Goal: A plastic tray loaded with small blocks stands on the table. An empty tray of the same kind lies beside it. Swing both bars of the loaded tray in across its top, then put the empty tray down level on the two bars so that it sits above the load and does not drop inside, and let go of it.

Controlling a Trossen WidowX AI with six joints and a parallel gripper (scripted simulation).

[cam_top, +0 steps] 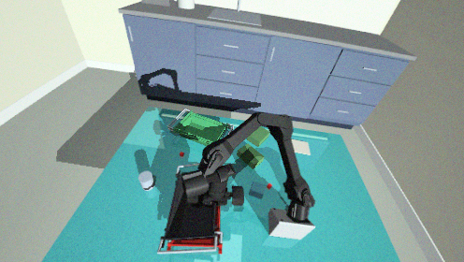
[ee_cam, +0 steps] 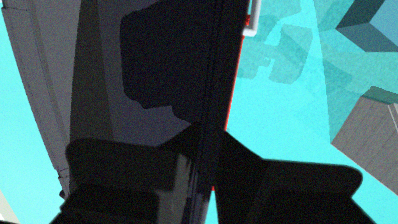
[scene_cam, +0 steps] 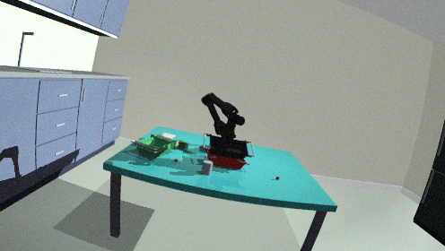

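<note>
My gripper tip is now 7 cm short of the black tray and 1 cm below it. The rest, counted from my gripper tip: light blue block (19 cm behind, 12 cm to the right, 9 cm below); white flat plate (47 cm behind, 43 cm to the right, 11 cm below).
</note>
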